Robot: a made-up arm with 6 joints. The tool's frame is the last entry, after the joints.
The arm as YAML. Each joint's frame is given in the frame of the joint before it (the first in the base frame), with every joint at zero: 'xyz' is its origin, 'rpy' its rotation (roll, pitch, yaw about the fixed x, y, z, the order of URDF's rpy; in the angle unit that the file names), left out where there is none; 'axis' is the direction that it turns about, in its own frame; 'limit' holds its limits. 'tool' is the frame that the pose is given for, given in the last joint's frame.
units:
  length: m
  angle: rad
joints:
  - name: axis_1
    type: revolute
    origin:
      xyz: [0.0, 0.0, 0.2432]
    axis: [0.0, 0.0, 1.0]
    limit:
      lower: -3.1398
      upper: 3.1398
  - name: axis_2
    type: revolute
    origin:
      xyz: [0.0, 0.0, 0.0]
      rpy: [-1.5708, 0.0, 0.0]
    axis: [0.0, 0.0, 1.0]
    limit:
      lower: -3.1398
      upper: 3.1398
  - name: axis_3
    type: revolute
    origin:
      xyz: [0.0, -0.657, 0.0]
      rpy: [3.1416, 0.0, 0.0]
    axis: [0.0, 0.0, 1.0]
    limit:
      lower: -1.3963
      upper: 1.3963
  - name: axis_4
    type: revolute
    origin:
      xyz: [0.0, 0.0, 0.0]
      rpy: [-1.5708, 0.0, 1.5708]
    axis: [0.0, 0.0, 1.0]
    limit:
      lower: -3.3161
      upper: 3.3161
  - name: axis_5
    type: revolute
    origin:
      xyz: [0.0, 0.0, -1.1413]
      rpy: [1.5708, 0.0, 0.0]
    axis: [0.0, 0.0, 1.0]
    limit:
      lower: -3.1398
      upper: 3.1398
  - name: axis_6
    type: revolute
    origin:
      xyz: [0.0, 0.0, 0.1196]
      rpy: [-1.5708, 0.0, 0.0]
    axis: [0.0, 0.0, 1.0]
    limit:
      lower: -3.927
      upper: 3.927
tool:
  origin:
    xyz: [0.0, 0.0, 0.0]
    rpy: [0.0, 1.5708, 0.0]
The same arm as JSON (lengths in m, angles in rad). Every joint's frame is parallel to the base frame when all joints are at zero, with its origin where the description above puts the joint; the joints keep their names.
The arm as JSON. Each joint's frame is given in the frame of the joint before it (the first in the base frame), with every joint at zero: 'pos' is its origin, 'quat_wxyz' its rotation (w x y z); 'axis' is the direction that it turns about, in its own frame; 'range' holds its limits. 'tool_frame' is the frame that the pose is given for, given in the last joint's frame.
{
  "length_unit": "m",
  "angle_unit": "rad",
  "joints": [
    {
      "joint": "axis_1",
      "pos": [
        0.0,
        0.0,
        0.2432
      ],
      "quat_wxyz": [
        1.0,
        0.0,
        0.0,
        0.0
      ],
      "axis": "+z",
      "range": [
        -3.1398,
        3.1398
      ]
    },
    {
      "joint": "axis_2",
      "pos": [
        0.0,
        0.0,
        0.0
      ],
      "quat_wxyz": [
        1.0,
        0.0,
        0.0,
        0.0
      ],
      "axis": "+y",
      "range": [
        -3.1398,
        3.1398
      ]
    },
    {
      "joint": "axis_3",
      "pos": [
        0.0,
        0.0,
        0.657
      ],
      "quat_wxyz": [
        1.0,
        0.0,
        0.0,
        0.0
      ],
      "axis": "-y",
      "range": [
        -1.3963,
        1.3963
      ]
    },
    {
      "joint": "axis_4",
      "pos": [
        0.0,
        0.0,
        0.0
      ],
      "quat_wxyz": [
        1.0,
        0.0,
        0.0,
        0.0
      ],
      "axis": "-x",
      "range": [
        -3.3161,
        3.3161
      ]
    },
    {
      "joint": "axis_5",
      "pos": [
        1.1413,
        0.0,
        0.0
      ],
      "quat_wxyz": [
        1.0,
        0.0,
        0.0,
        0.0
      ],
      "axis": "-y",
      "range": [
        -3.1398,
        3.1398
      ]
    },
    {
      "joint": "axis_6",
      "pos": [
        0.0,
        -0.1196,
        0.0
      ],
      "quat_wxyz": [
        1.0,
        0.0,
        0.0,
        0.0
      ],
      "axis": "-x",
      "range": [
        -3.927,
        3.927
      ]
    }
  ],
  "tool_frame": {
    "pos": [
      0.0,
      0.0,
      0.0
    ],
    "quat_wxyz": [
      1.0,
      0.000002,
      0.0,
      -0.000002
    ]
  }
}

